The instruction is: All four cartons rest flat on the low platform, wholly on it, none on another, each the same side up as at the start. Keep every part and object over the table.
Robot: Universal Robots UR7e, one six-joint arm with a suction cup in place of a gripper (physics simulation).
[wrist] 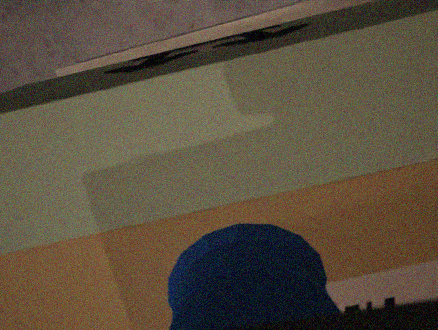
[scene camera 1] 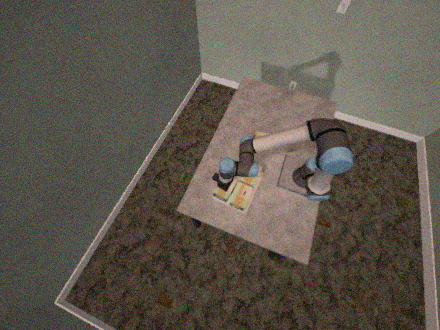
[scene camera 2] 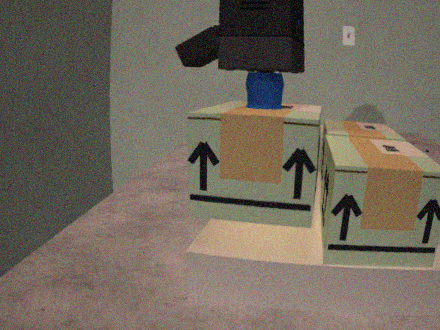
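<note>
My suction gripper, with a blue cup, is shut on the top of a green carton with orange tape. The carton hangs upright, arrows up, slightly above the low pale platform, and reaches past its left edge in scene camera 2. A second carton stands arrows up on the platform beside it. A third carton stands behind the second; its base is hidden. A fourth carton shows partly behind the arm, off the platform.
The stone-like table top extends around the platform. The arm's base stands on a grey plate to the right in scene camera 1. The arm's forearm crosses over the table near the fourth carton. Walls rise beyond the table.
</note>
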